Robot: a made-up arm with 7 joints. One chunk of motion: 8 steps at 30 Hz.
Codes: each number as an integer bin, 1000 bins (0 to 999) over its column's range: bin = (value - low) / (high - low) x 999, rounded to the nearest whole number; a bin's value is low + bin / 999 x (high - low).
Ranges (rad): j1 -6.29..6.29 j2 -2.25..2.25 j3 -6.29..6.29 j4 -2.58..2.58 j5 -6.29..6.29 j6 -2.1..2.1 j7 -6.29..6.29
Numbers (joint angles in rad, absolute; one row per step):
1: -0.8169 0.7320 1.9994 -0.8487 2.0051 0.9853 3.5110
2: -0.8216 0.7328 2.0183 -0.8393 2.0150 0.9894 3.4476
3: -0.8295 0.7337 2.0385 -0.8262 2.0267 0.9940 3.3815
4: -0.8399 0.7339 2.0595 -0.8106 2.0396 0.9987 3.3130
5: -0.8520 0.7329 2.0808 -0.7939 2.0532 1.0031 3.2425
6: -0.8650 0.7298 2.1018 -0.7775 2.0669 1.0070 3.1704
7: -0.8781 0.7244 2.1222 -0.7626 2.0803 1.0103 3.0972
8: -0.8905 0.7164 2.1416 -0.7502 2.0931 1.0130 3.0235
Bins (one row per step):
1: 435 662 658 335 659 734 778
2: 434 662 660 337 660 735 773
3: 434 662 661 340 660 736 768
4: 433 662 663 343 661 737 763
5: 432 662 665 346 663 738 757
6: 431 662 666 349 664 739 751
7: 430 660 668 352 665 740 745
8: 429 659 670 354 666 740 740

